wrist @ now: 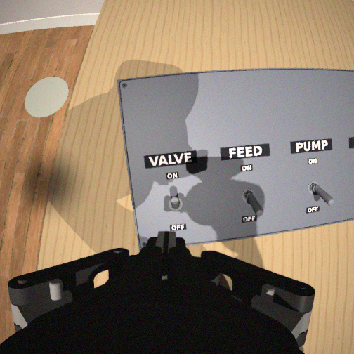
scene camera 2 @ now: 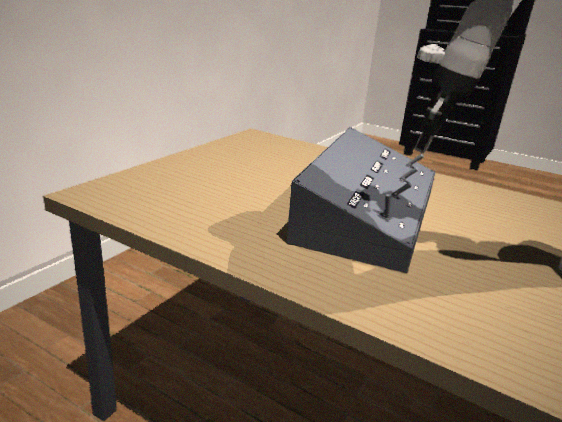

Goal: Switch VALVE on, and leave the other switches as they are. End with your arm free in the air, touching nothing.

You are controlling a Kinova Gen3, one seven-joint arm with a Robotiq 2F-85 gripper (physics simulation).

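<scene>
The grey sloped switch box stands on the table. The VALVE switch has its lever tilted towards its ON label, seen nearly end-on in the wrist view. The FEED switch and the PUMP switch lean towards OFF. A fourth switch leans the same way in the scene view. My gripper is shut and empty. It is in the air above the panel's lower edge, apart from the VALVE lever in the wrist view.
The wooden table carries the box; its long edge runs across the front of the scene view. A black drawer cabinet stands behind the table. A pale round disc shows at the wrist view's left. Arm shadows cross the panel.
</scene>
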